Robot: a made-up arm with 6 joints.
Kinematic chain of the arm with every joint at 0, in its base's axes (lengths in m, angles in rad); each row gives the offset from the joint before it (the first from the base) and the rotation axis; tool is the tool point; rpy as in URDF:
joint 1: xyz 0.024 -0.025 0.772 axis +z
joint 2: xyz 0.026 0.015 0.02 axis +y
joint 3: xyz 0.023 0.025 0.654 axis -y
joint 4: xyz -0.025 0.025 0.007 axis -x
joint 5: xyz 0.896 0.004 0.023 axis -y
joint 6: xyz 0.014 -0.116 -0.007 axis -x
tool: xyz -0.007 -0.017 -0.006 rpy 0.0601 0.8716 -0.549
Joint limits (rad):
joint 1: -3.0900..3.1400
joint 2: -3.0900..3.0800
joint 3: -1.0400..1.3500
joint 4: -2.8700..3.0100
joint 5: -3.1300..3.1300
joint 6: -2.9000..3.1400
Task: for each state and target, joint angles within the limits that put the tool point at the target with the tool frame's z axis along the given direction. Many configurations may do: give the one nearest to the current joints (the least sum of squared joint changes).
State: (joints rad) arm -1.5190 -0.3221 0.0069 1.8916 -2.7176 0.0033
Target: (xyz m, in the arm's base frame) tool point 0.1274 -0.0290 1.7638 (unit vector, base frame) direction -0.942 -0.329 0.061
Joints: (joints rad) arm -1.0256 -1.0718 -0.4090 1.5419 -2.5842 0.3481
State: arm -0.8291 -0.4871 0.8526 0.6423 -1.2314 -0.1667
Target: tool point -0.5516 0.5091 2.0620 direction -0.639 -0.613 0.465
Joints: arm -0.7853 -0.6982 1.2606 0.6049 -1.6012 -0.3388
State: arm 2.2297 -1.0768 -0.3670 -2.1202 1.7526 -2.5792
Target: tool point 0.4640 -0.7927 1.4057 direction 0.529 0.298 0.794
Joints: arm 2.1888 -1.9530 0.0545 -2.0997 1.6253 -2.6130
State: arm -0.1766 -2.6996 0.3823 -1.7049 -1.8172 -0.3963
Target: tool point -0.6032 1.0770 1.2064 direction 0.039 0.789 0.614
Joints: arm -0.9761 -1.8535 0.7058 -1.9286 -1.2766 0.1895
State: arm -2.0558 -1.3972 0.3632 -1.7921 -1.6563 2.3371
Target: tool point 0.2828 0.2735 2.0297 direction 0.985 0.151 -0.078
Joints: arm -2.1938 -1.0215 0.5139 -1.4444 -1.5854 2.3014
